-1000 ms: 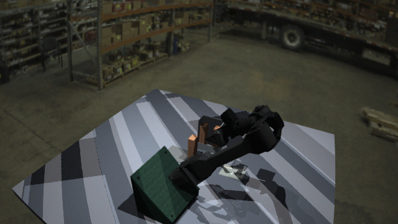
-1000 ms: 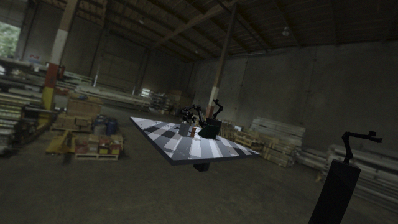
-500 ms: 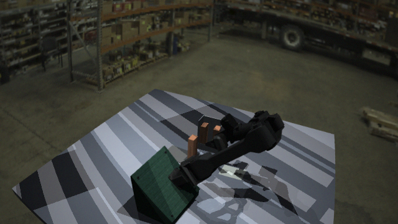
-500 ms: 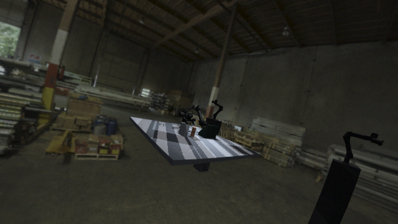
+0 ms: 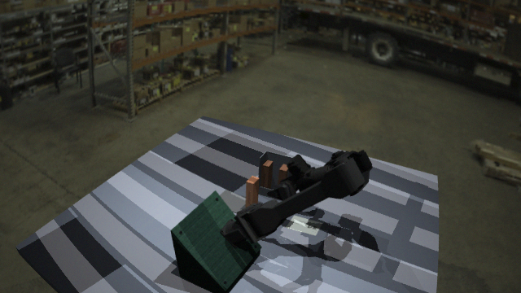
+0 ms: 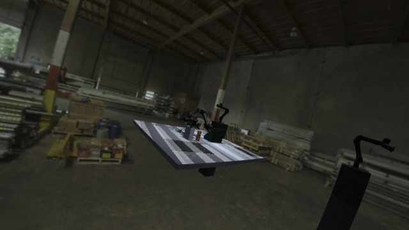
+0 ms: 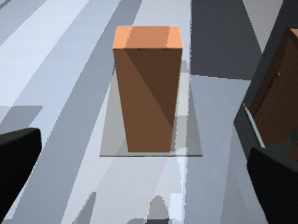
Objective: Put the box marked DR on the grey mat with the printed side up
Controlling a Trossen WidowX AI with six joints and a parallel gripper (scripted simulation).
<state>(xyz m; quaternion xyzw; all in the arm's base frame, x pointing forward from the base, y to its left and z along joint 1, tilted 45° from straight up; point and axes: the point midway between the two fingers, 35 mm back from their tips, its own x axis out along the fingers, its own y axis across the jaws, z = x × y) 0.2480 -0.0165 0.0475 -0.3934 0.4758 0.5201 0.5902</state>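
My gripper tip is 13 cm to the right of the grey mat, 11 cm above it and 1 cm short of it. Round my gripper tip: white card 12 cm to the right, 11 cm below.
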